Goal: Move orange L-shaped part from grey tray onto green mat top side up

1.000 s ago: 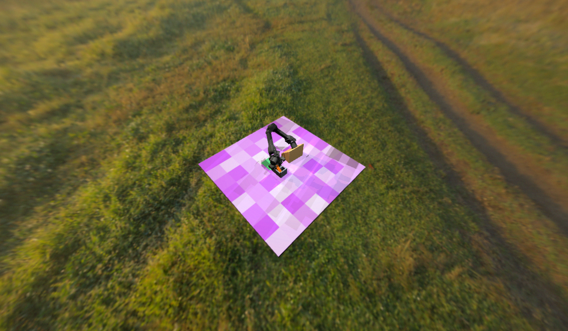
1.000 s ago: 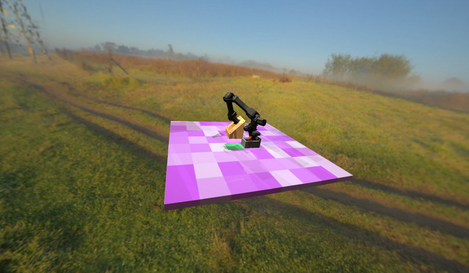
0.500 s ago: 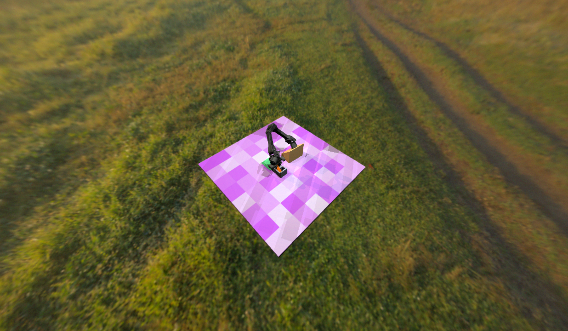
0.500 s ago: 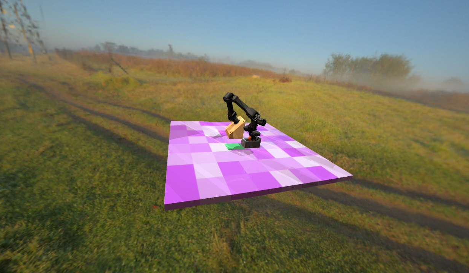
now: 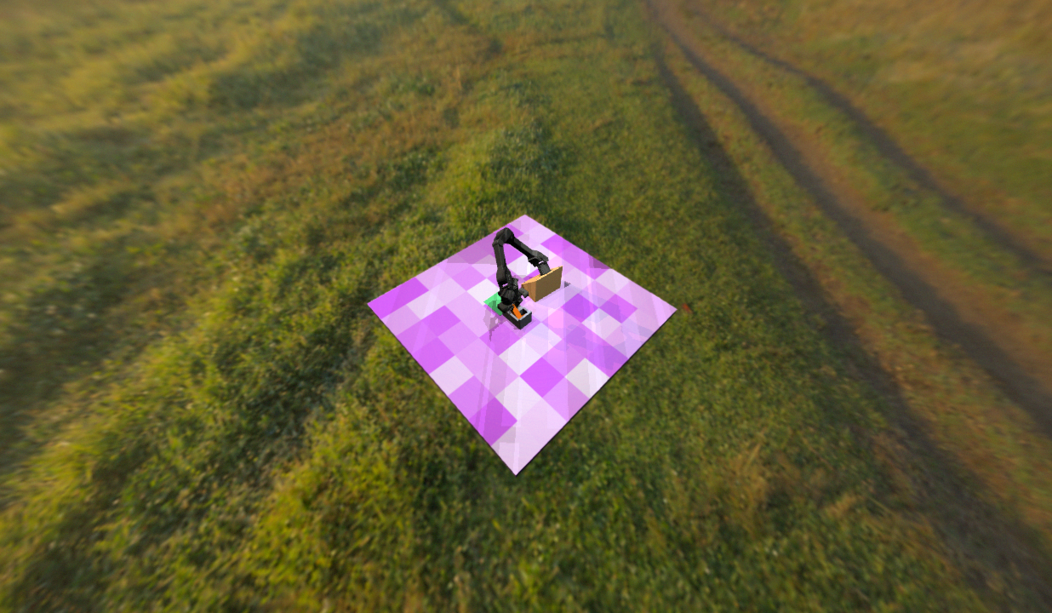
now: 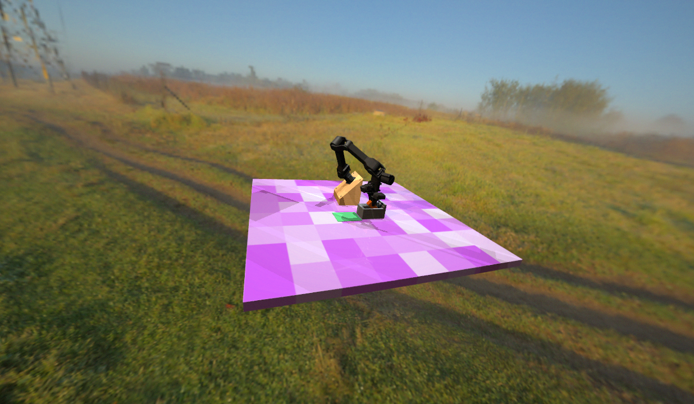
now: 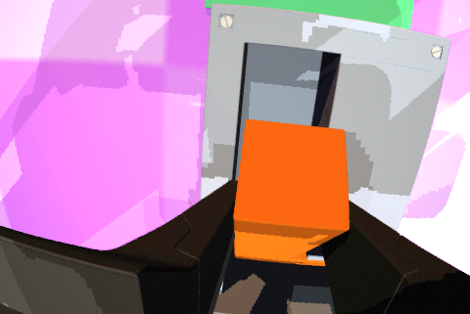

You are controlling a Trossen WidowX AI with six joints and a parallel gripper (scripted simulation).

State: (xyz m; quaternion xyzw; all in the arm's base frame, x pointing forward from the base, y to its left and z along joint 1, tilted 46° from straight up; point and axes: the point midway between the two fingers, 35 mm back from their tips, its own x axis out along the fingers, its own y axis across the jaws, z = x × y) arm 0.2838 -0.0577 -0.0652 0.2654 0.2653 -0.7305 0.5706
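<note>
My gripper tip is 14 cm to the left of the green mat, 9 cm above it and 3 cm past it. The rest, counted from my gripper tip: orange L-shaped part (3 cm to the left, 3 cm below, 1 cm behind).
</note>
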